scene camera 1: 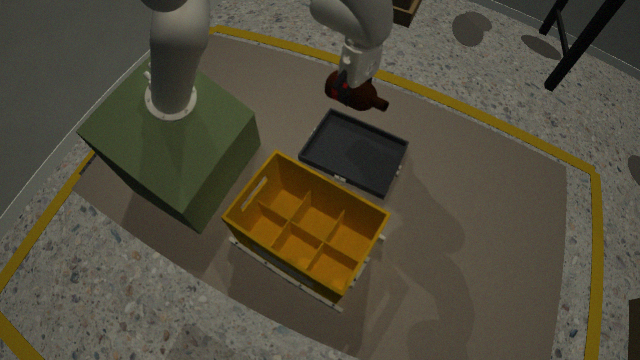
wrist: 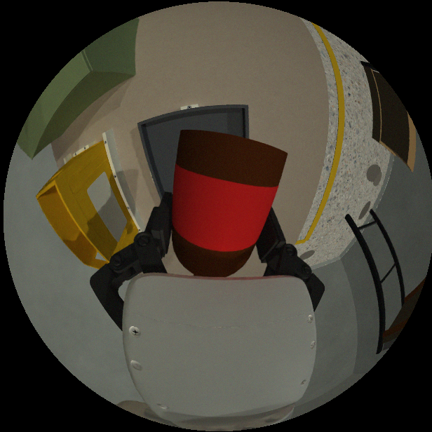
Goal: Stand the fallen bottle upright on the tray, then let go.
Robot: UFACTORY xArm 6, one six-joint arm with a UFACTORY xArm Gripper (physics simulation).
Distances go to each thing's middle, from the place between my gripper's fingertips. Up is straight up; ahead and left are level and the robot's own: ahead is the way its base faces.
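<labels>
You'd find the dark brown bottle [scene camera 1: 364, 97] 10 mm forward of my hand, and it's 10 mm higher than my hand as well.
</labels>
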